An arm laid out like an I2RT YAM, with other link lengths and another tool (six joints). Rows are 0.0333 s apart.
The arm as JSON. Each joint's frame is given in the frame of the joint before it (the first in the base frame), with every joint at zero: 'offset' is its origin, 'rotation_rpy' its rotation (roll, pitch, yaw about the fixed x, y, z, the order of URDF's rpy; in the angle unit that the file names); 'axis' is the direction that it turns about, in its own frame. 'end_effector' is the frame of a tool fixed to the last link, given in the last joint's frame.
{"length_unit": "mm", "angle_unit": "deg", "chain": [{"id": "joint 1", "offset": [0.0, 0.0, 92.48], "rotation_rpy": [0.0, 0.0, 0.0], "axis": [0.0, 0.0, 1.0]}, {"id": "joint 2", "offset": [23.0, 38.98, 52.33], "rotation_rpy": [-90.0, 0.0, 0.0], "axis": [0.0, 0.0, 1.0]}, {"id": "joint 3", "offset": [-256.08, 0.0, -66.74], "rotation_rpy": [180.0, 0.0, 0.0], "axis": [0.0, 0.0, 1.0]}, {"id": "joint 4", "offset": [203.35, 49.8, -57.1], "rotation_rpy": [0.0, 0.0, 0.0], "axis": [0.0, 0.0, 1.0]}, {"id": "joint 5", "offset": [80.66, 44.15, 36.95], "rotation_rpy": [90.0, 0.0, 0.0], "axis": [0.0, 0.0, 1.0]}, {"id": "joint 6", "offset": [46.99, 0.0, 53.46], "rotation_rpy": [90.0, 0.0, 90.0], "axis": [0.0, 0.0, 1.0]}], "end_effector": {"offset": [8.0, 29.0, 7.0], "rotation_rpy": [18.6, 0.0, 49.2]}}
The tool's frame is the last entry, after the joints.
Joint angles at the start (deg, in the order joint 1, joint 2, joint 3, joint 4, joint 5, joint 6): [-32.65 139.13 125.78 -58.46 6.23 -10.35]
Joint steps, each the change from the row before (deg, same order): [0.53 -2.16 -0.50 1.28 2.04 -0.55]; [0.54 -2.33 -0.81 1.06 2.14 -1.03]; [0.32 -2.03 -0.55 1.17 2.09 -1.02]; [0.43 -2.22 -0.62 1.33 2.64 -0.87]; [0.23 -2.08 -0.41 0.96 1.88 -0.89]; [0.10 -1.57 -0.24 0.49 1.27 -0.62]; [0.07 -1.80 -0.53 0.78 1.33 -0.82]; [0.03 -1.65 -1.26 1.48 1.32 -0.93]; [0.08 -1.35 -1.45 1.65 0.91 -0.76]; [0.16 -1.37 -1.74 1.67 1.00 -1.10]
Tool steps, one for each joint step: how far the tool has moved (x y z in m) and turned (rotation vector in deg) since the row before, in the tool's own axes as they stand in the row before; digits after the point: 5 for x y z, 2 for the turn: [-0.00350 -0.00788 -0.01185 3.49 -0.60 -0.51]; [-0.00226 -0.00782 -0.01242 3.26 -0.43 -1.02]; [-0.00113 -0.00892 -0.01038 3.30 -0.27 -0.73]; [-0.00116 -0.01001 -0.01143 3.81 0.07 -0.59]; [0.00016 -0.01033 -0.01055 3.13 -0.14 -0.32]; [0.00094 -0.00809 -0.00793 2.14 -0.03 -0.15]; [0.00156 -0.00876 -0.00824 2.34 -0.07 -0.20]; [0.00189 -0.00622 -0.00549 2.19 0.04 -0.34]; [0.00112 -0.00376 -0.00360 1.70 -0.12 -0.23]; [0.00121 -0.00265 -0.00356 1.53 -0.11 -0.72]
